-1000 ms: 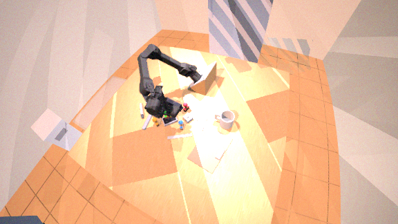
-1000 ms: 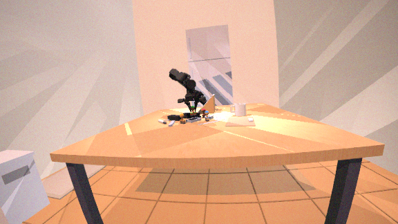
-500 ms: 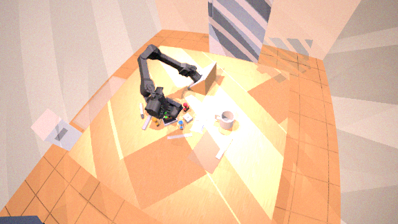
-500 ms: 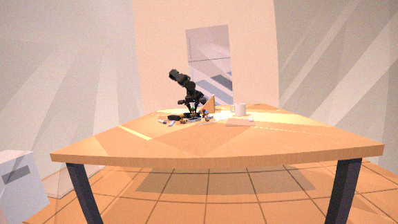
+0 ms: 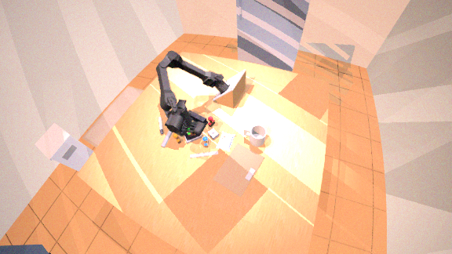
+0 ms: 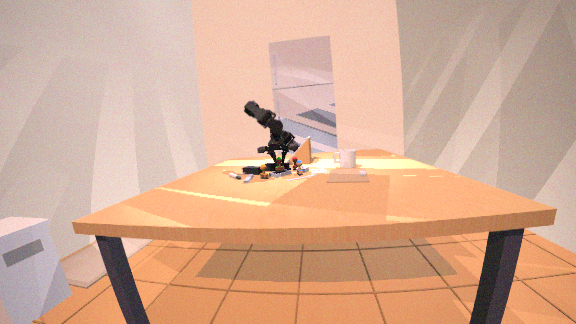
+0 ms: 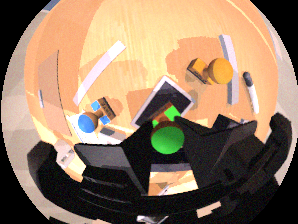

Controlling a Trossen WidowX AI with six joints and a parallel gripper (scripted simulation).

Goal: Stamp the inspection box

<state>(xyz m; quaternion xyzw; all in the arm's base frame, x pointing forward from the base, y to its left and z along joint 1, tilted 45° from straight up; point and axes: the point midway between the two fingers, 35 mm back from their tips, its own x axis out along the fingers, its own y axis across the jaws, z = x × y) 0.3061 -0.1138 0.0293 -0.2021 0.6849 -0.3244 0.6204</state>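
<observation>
My gripper tip is now right at the green-knobbed stamp. Round my gripper tip: red stamp 11 cm behind, 8 cm to the left, 2 cm below; then ink pad 4 cm below; then blue-knobbed stamp 9 cm to the left, 2 cm below, 2 cm ahead.
</observation>
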